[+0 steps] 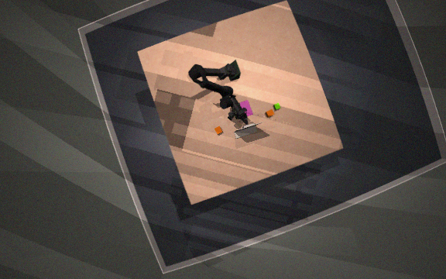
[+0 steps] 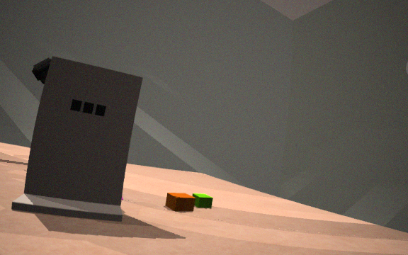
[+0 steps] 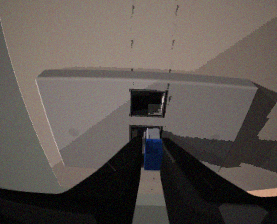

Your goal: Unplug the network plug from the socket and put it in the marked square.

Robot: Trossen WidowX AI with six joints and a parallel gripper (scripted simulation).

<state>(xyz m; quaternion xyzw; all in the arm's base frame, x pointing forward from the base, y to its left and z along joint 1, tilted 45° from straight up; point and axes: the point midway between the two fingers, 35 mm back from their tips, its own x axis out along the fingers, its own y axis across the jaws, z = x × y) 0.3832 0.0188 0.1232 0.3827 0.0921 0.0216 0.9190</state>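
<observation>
Now: the magenta marked square 12 cm behind my gripper tip, 4 cm to the left of it and 17 cm below it. Round my gripper tip: grey upright panel (2 cm ahead, 6 cm below); green block (5 cm behind, 30 cm to the left, 16 cm below); blue network plug (right at my gripper tip).
</observation>
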